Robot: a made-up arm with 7 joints.
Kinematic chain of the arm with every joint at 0, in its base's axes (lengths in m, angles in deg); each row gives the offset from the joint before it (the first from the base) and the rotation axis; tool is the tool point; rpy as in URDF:
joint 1: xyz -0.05 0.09 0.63 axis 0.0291 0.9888 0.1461
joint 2: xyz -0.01 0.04 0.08 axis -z
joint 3: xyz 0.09 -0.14 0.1 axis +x
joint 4: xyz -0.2 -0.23 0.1 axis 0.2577 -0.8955 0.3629
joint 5: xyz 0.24 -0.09 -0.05 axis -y
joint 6: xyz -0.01 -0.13 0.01 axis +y
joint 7: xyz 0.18 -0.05 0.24 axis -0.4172 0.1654 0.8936
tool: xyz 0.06 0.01 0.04 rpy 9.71 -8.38 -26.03
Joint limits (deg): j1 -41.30..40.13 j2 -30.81..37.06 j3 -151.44..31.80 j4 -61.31..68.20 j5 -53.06..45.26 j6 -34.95..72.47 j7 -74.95..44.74
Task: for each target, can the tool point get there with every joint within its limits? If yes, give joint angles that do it. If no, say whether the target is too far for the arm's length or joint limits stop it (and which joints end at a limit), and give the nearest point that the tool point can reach.
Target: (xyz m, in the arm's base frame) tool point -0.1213 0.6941 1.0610
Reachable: yes | joints 22.24 -22.73 -118.75 54.41 18.97 6.95 -35.23
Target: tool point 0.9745 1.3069 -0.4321
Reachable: no: too far | nearest point 0.3496 0.5629 0.3538 | short by 1.250 m
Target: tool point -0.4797 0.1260 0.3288
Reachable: no: joint limits stop it (at a limit: joint 2, joint 3, joint 4, joint 5, joint 6, joint 7) | nearest point -0.5659 -0.0901 0.2401 | short by 0.249 m
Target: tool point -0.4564 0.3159 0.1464
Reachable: no: joint limits stop it (at a limit: joint 1, joint 2, joint 3, joint 4, joint 6) | nearest point -0.3487 0.5238 0.4196 | short by 0.360 m
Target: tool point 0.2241 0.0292 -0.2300
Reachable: no: joint limits stop it (at a limit: joint 1, joint 2, joint 3, joint 5) | nearest point 0.2243 -0.0859 0.0140 | short by 0.270 m
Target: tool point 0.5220 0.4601 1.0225
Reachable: yes | joints 26.41 -15.77 -111.22 -9.03 15.30 37.96 1.71
